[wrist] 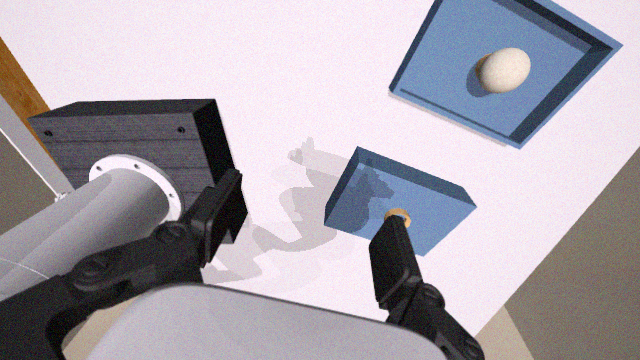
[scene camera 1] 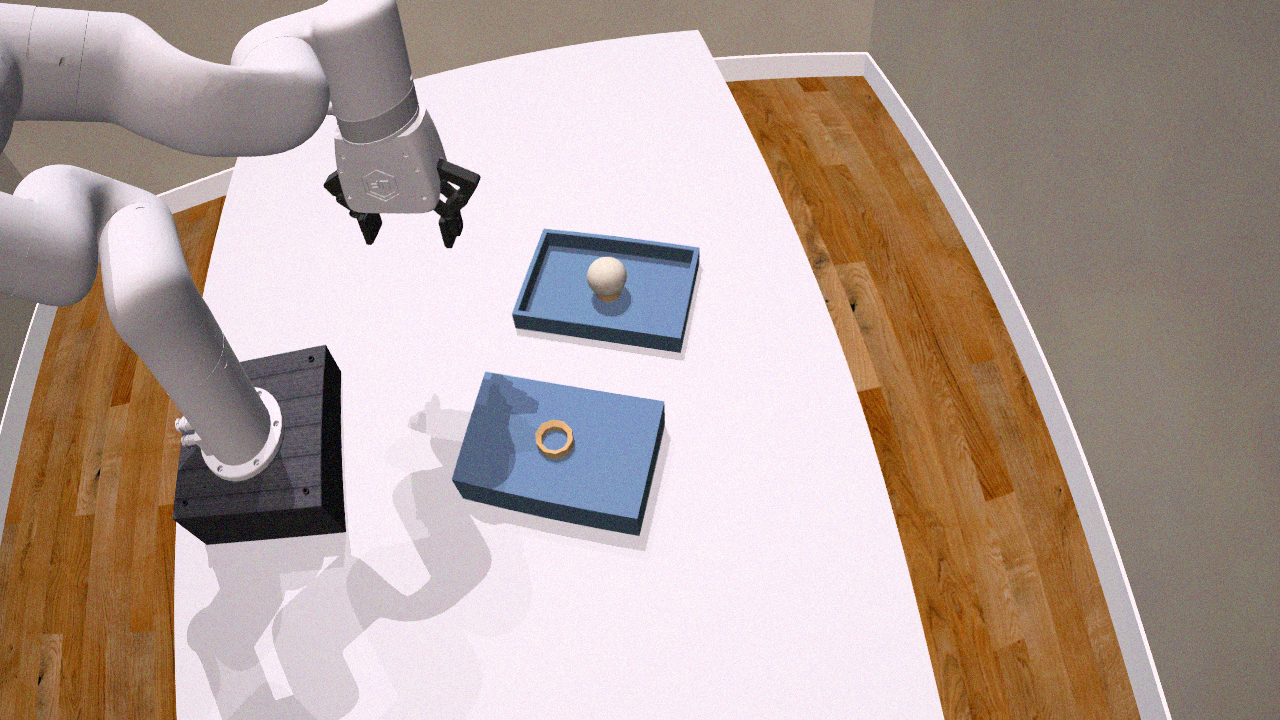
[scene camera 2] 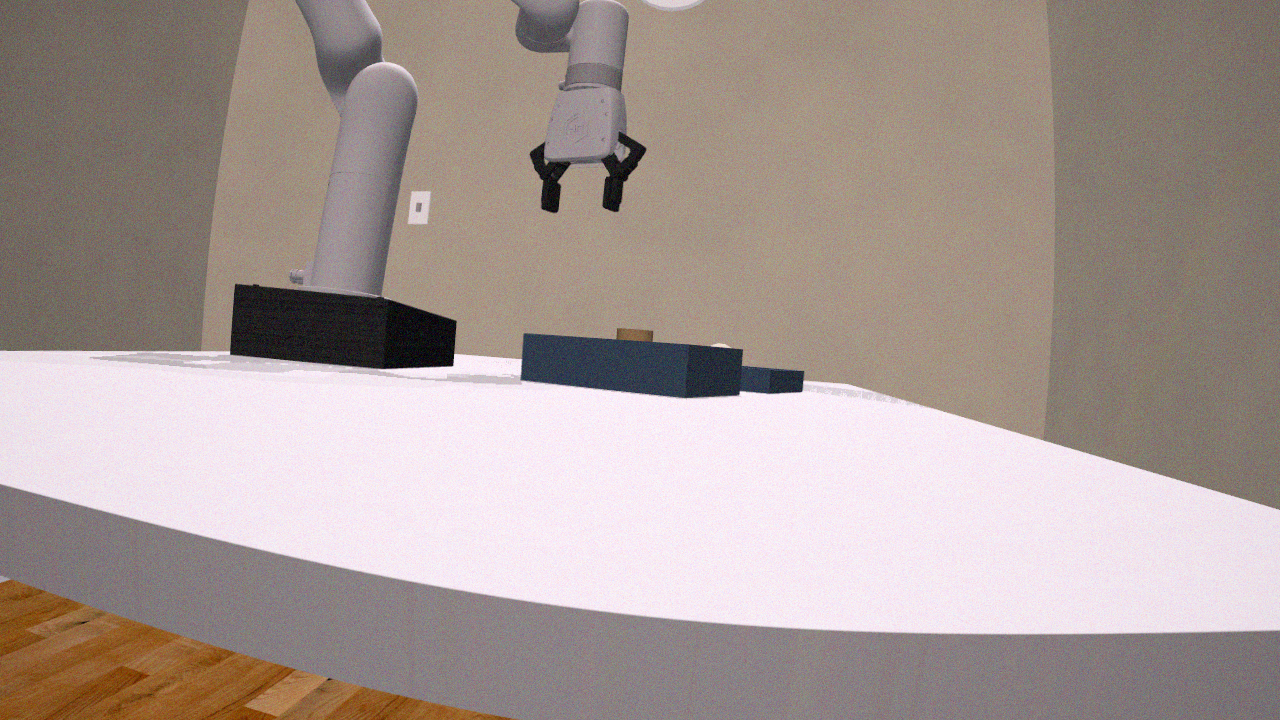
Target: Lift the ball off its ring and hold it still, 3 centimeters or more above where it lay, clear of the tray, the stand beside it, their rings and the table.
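Places are measured from the arm's base along level axes (x ahead, y left, z up), in millimetres.
Pixels of known places: gripper, fingertip midpoint: [wrist: 312, 210] [scene camera 1: 412, 235] [scene camera 2: 579, 210]; arm's base, origin of the base link: [wrist: 140, 193] [scene camera 1: 242, 435] [scene camera 2: 343, 301].
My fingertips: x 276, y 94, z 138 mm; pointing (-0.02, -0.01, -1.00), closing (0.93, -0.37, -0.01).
Ahead of a thing's pixels: the offset from my fingertips to its top centre. "*": to the spot under its first point. Level surfaces: height alone.
The cream ball @(191 mm ahead, 34 mm left, 156 mm down) [scene camera 1: 606, 276] [wrist: 506, 70] sits on its small orange ring @(* 189 mm ahead, 13 mm left, 186 mm down) [scene camera 1: 609, 297] [wrist: 482, 65] inside the blue tray @(191 mm ahead, 34 mm left, 183 mm down) [scene camera 1: 597, 334] [wrist: 415, 47]. In scene camera 2 the top of the ball [scene camera 2: 721, 345] barely shows behind the blue stand [scene camera 2: 604, 362] [scene camera 1: 617, 456] [wrist: 440, 210]. On the stand lies an empty orange ring @(* 98 mm ahead, 161 mm right, 163 mm down) [scene camera 1: 554, 438] [scene camera 2: 634, 334] [wrist: 398, 218], partly hidden by a finger in the wrist view. My gripper [scene camera 1: 410, 241] [scene camera 2: 581, 207] [wrist: 312, 210] is open and empty. It hangs high above the table, to the left of the tray in scene camera 1, well apart from the ball.
The black base block [scene camera 1: 295, 429] [scene camera 2: 304, 326] [wrist: 150, 130] carries the arm at the left of the white table @(211 mm down) [scene camera 1: 733, 537] [scene camera 2: 716, 501]. The stand lies nearer scene camera 1 than the tray, with a gap between them. The tray has raised walls. The arm's shadow falls across the stand.
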